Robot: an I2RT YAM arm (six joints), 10 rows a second.
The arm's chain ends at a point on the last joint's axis. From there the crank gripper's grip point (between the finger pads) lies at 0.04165 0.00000 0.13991 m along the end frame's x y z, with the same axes.
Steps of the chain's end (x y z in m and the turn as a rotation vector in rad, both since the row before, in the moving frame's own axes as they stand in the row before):
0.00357 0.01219 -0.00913 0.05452 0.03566 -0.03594
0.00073 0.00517 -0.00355 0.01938 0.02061 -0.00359
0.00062 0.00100 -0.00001 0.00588 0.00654 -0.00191
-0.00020 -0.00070 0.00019 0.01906 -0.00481 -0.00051
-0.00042 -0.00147 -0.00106 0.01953 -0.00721 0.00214
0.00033 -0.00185 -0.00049 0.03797 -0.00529 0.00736
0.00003 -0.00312 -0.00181 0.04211 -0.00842 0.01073
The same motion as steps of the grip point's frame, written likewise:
0.00836 0.00302 -0.01095 0.05452 0.03566 -0.03594
0.00360 0.00231 -0.00447 0.01938 0.02061 -0.00359
0.00153 0.00010 -0.00029 0.00588 0.00654 -0.00191
-0.00087 -0.00339 0.00036 0.01906 -0.00481 -0.00051
-0.00143 -0.00412 -0.00079 0.01953 -0.00721 0.00214
-0.00039 -0.00686 -0.00037 0.03797 -0.00529 0.00736
-0.00112 -0.00858 -0.00158 0.04211 -0.00842 0.01073

